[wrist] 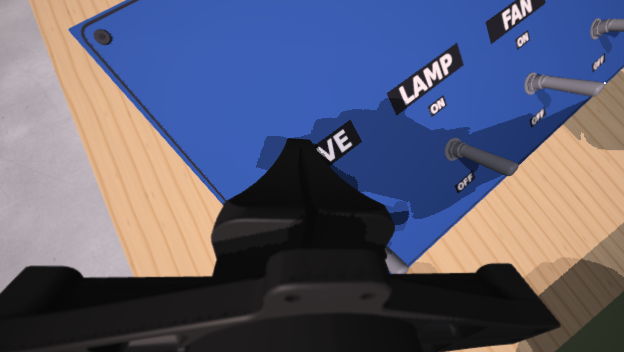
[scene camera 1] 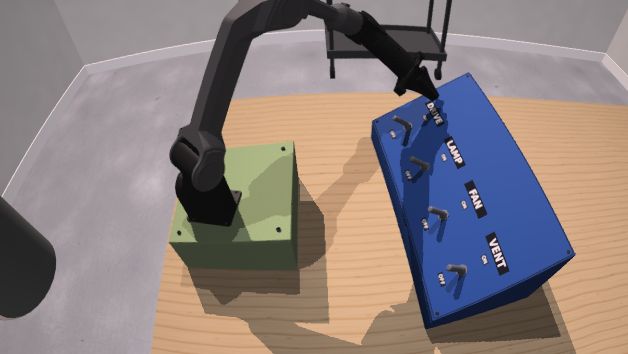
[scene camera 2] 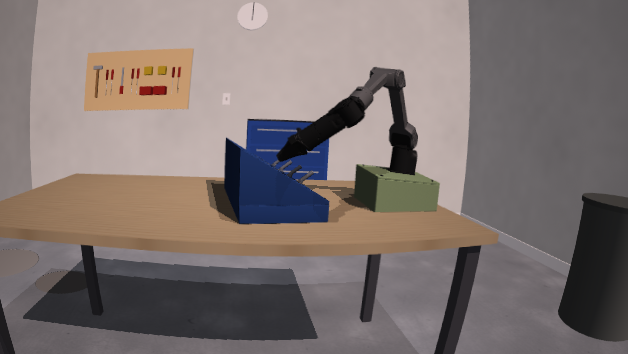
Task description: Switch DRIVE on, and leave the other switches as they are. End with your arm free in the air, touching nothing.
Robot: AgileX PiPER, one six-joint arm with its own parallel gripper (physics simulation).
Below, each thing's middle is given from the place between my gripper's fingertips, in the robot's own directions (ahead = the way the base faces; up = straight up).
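Scene:
Here is the blue switch panel (scene camera 1: 499, 225), and my gripper is 8 cm above it, 18 cm to the left of it and 6 cm short of it.

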